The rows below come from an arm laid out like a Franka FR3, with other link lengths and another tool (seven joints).
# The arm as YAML. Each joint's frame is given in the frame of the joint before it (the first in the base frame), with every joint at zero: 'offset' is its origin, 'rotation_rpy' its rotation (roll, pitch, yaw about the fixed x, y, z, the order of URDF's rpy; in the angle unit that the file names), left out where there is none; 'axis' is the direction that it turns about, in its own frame. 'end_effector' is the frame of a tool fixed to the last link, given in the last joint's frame.
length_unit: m
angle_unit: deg
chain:
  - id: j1
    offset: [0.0, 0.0, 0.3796]
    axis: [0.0, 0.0, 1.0]
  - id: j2
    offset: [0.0, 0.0, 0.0]
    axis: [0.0, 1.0, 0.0]
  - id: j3
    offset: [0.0, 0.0, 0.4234]
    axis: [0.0, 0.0, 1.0]
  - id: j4
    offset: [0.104, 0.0, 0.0]
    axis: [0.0, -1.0, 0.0]
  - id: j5
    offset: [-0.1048, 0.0, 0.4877]
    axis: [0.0, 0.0, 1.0]
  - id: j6
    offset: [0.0, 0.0, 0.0]
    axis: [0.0, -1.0, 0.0]
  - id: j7
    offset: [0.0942, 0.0, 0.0]
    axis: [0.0, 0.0, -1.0]
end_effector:
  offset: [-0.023, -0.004, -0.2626]
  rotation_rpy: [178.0, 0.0, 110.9]
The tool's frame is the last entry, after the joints.
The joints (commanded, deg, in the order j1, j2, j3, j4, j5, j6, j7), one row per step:
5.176, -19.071, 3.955, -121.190, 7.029, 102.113, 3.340
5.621, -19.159, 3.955, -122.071, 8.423, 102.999, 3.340
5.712, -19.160, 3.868, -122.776, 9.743, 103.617, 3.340
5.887, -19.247, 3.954, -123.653, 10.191, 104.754, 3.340
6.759, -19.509, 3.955, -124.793, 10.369, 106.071, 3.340
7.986, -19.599, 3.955, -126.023, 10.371, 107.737, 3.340
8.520, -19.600, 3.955, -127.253, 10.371, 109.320, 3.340
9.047, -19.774, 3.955, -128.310, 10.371, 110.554, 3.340
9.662, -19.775, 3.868, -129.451, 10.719, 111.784, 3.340
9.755, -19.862, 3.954, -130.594, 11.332, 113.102, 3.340
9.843, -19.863, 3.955, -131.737, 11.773, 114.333, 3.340
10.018, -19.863, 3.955, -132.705, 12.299, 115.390, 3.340
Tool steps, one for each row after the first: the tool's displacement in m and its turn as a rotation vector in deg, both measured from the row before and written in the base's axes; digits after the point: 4 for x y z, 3 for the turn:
-0.0019, 0.0093, -0.0063, 1.327, 0.118, 0.026
-0.0012, 0.0050, -0.0056, 1.260, 0.292, -0.392
0.0000, 0.0037, -0.0063, 0.403, -0.272, -0.038
-0.0023, 0.0078, -0.0072, 0.167, -0.401, 0.604
-0.0018, 0.0102, -0.0093, 0.013, -0.512, 0.948
-0.0005, 0.0040, -0.0102, -0.013, -0.344, 0.269
-0.0017, 0.0038, -0.0074, -0.006, -0.345, 0.320
-0.0023, 0.0050, -0.0096, 0.295, -0.013, 0.208
-0.0014, 0.0028, -0.0086, 0.498, -0.134, -0.271
-0.0014, 0.0012, -0.0095, 0.329, 0.004, -0.300
-0.0016, 0.0023, -0.0079, 0.409, 0.022, -0.228

